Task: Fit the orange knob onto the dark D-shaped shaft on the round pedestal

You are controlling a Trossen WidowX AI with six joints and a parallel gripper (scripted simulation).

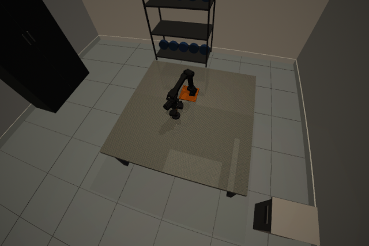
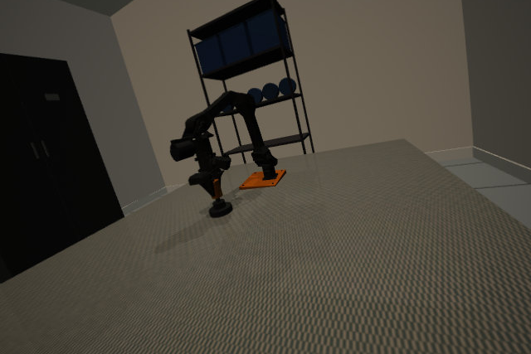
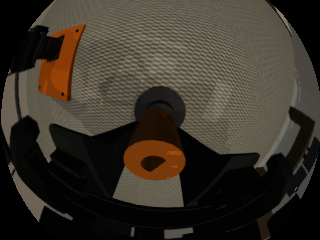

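Right now the pedestal is 4 cm below my gripper tip. From my gripper tip the other things lie so: orange knob 2 cm above.
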